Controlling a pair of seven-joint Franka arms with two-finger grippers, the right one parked.
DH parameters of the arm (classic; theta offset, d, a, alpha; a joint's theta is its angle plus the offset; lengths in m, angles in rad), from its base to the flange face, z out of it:
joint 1: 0 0.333 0 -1.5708
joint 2: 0 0 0 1.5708
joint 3: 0 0.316 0.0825 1.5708
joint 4: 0 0 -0.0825 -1.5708
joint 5: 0 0.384 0 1.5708
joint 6: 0 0 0.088 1.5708
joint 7: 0 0.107 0 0
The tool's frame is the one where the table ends.
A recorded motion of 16 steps. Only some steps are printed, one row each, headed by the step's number.
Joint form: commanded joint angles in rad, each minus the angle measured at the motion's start. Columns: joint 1, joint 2, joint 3, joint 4, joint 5, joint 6, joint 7.
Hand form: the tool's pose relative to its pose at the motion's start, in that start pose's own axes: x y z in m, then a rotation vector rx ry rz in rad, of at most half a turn. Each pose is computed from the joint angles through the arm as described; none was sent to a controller.
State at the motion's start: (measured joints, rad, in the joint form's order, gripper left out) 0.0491 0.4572 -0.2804 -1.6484 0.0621 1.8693 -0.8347
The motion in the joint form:
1: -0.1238 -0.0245 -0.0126 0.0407 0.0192 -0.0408 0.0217
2: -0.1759 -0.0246 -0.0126 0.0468 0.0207 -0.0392 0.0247
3: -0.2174 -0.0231 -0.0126 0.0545 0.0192 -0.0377 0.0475
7: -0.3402 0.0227 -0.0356 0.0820 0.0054 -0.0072 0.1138
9: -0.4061 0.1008 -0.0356 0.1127 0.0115 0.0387 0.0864
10: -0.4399 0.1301 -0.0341 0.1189 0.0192 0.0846 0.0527
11: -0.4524 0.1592 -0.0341 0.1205 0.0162 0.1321 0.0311
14: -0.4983 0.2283 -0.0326 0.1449 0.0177 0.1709 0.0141
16: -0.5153 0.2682 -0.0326 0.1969 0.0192 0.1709 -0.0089
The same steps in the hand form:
1: -0.0663 0.0549 -0.0254 0.0208 0.0473 0.1573
2: -0.0928 0.0756 -0.0254 0.0252 0.0590 0.2114
3: -0.1145 0.0917 -0.0256 0.0260 0.0663 0.2741
7: -0.1881 0.1474 -0.0039 0.0188 0.0592 0.4774
9: -0.2144 0.1796 0.0323 0.0185 0.0505 0.5116
10: -0.2292 0.1946 0.0474 0.0026 0.0646 0.5110
11: -0.2328 0.2041 0.0625 -0.0206 0.0659 0.4993
14: -0.2521 0.2238 0.0980 -0.0190 0.0509 0.5197
16: -0.2559 0.2369 0.1021 -0.0329 0.0501 0.5069

